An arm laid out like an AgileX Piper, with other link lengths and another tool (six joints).
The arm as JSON. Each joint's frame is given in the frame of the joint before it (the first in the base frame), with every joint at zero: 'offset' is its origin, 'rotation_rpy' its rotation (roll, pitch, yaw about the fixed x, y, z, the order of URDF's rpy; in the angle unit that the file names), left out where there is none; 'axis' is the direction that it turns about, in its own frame. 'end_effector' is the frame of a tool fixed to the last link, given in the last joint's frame.
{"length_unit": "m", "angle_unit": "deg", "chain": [
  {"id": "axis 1", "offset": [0.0, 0.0, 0.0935], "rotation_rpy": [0.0, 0.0, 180.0], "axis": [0.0, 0.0, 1.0]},
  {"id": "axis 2", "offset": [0.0, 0.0, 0.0], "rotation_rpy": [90.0, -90.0, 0.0], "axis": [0.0, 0.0, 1.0]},
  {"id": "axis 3", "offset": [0.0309, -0.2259, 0.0], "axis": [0.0, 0.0, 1.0]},
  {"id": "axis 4", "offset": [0.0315, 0.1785, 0.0], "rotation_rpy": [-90.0, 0.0, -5.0], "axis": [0.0, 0.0, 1.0]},
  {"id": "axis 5", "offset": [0.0, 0.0, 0.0], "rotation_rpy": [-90.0, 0.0, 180.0], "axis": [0.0, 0.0, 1.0]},
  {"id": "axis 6", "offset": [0.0, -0.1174, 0.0], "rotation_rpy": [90.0, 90.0, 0.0], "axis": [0.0, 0.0, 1.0]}
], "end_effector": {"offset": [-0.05, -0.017, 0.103], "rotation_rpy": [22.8, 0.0, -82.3]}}
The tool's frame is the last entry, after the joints.
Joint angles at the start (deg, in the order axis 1, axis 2, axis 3, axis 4, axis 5, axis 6):
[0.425 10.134 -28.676 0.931 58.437 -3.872]
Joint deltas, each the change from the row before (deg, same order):
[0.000 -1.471 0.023 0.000 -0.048 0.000]
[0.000 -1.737 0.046 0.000 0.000 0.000]
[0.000 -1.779 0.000 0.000 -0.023 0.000]
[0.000 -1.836 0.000 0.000 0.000 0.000]
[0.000 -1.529 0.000 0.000 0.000 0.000]
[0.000 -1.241 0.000 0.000 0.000 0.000]
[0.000 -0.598 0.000 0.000 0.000 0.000]
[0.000 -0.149 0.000 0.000 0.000 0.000]
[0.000 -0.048 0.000 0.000 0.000 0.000]
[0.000 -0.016 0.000 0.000 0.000 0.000]
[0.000 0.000 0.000 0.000 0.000 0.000]
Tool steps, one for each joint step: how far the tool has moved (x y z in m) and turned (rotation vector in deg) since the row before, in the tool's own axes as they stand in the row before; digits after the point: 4 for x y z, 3 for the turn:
[0.0021 -0.0013 -0.0025 0.112 1.367 -0.597]
[0.0022 -0.0014 -0.0029 0.127 1.545 -0.675]
[0.0026 -0.0016 -0.0031 0.135 1.647 -0.719]
[0.0026 -0.0016 -0.0032 0.138 1.678 -0.733]
[0.0022 -0.0013 -0.0026 0.115 1.397 -0.610]
[0.0018 -0.0011 -0.0021 0.093 1.134 -0.495]
[0.0009 -0.0005 -0.0010 0.045 0.546 -0.239]
[0.0002 -0.0001 -0.0003 0.011 0.136 -0.059]
[0.0001 0.0000 -0.0001 0.004 0.044 -0.019]
[0.0000 0.0000 0.0000 0.001 0.015 -0.006]
[0.0000 0.0000 0.0000 0.000 0.000 0.000]

